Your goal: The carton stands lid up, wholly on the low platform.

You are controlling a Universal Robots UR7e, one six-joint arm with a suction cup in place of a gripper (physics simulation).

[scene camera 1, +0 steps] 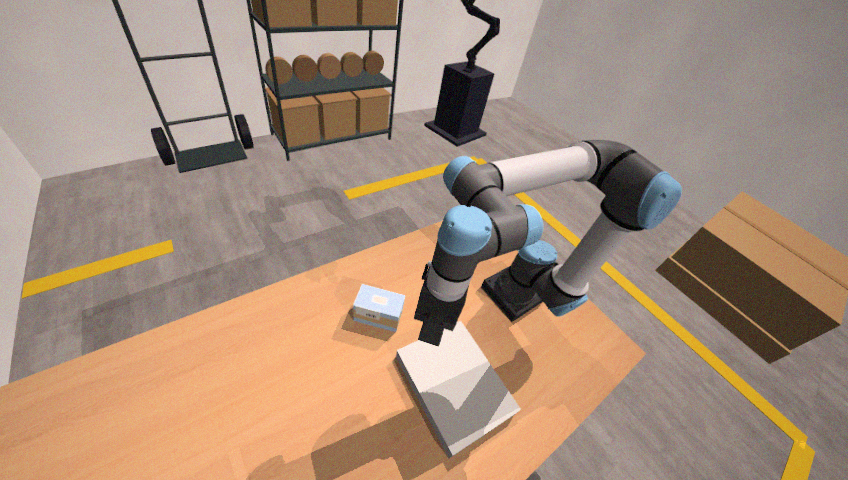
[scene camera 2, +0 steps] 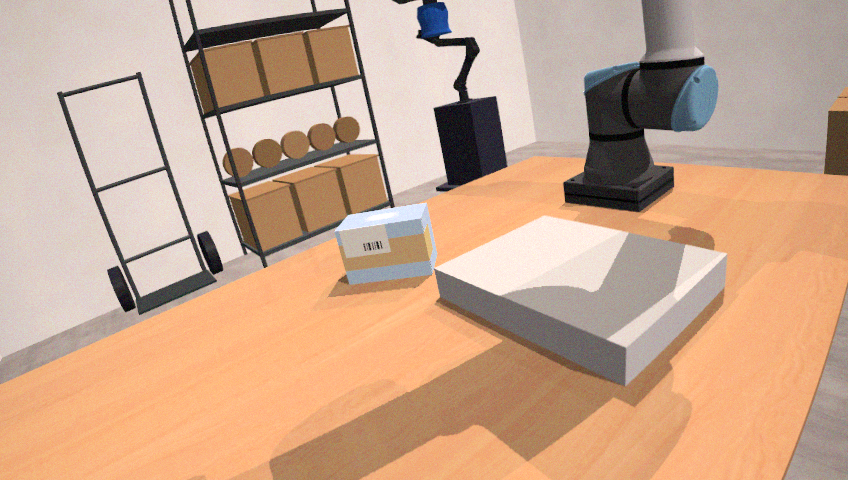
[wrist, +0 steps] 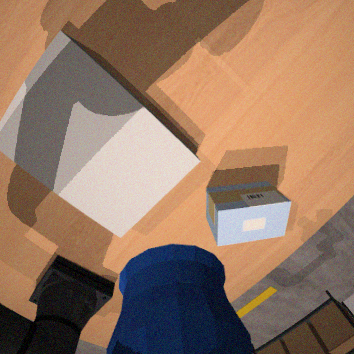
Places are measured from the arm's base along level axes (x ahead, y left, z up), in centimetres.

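Where they show: hand at its tool point: [scene camera 2: 436, 34] [wrist: 172, 284]; arm's base at its link origin: [scene camera 1: 516, 287] [scene camera 2: 619, 173] [wrist: 67, 299].
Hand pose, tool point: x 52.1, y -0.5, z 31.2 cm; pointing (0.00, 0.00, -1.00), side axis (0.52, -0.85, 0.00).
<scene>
Things, the pixels of their centre, and the offset from my tool point. Level surfaces: height alone.
- carton at the middle of its body: [scene camera 2: 388, 243] [wrist: 244, 210] [scene camera 1: 379, 308] dz -30.8, dx -5.8, dy -24.2 cm
- low platform at the middle of its body: [scene camera 2: 575, 277] [wrist: 95, 146] [scene camera 1: 455, 382] dz -33.4, dx -9.0, dy +9.0 cm
- wooden table at its surface level: dz -35.8 cm
The carton [scene camera 1: 379, 309] [scene camera 2: 392, 258] [wrist: 252, 222] is light blue with a tan band. It stands on the table, beside the low platform and apart from it. A light-blue face with a small pale patch faces up; a barcode label shows on one side. The low platform [scene camera 1: 431, 365] [scene camera 2: 565, 285] [wrist: 130, 185] is a flat pale grey slab with arm shadows across its top. My gripper, a blue suction cup [scene camera 2: 433, 20] [wrist: 172, 265], is open, with nothing on it. It hangs well above the table. In scene camera 1 the cup is hidden behind the black wrist parts, above the platform's far end.
The arm's black base [scene camera 1: 512, 294] [scene camera 2: 618, 189] [wrist: 75, 285] stands on the wooden table [scene camera 1: 196, 380] [scene camera 2: 178, 380] behind the platform. A shelf rack [scene camera 1: 330, 28], a hand truck [scene camera 1: 211, 155] and a black pedestal [scene camera 1: 464, 101] stand on the floor beyond. A large brown box [scene camera 1: 767, 267] lies at the right.
</scene>
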